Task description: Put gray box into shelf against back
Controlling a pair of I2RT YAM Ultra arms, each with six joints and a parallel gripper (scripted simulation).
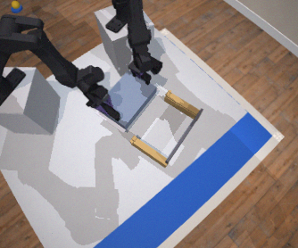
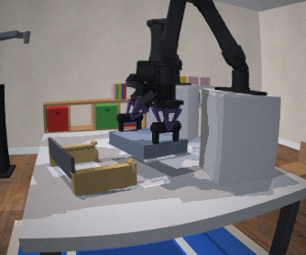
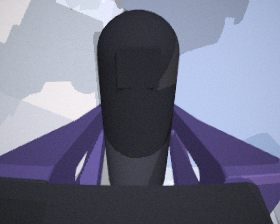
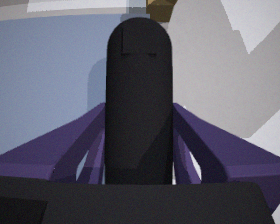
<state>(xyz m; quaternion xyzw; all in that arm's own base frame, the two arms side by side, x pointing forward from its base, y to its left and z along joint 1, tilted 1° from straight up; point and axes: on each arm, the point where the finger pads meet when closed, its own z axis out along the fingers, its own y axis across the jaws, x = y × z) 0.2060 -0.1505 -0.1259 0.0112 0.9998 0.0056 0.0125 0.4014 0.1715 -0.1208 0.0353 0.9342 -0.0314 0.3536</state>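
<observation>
My left gripper is now 120 mm to the left of the gray box, 50 mm above it and 30 mm short of it.
Now: right hand 120 mm to the right of the gray box, 50 mm above it and 30 mm past it.
</observation>
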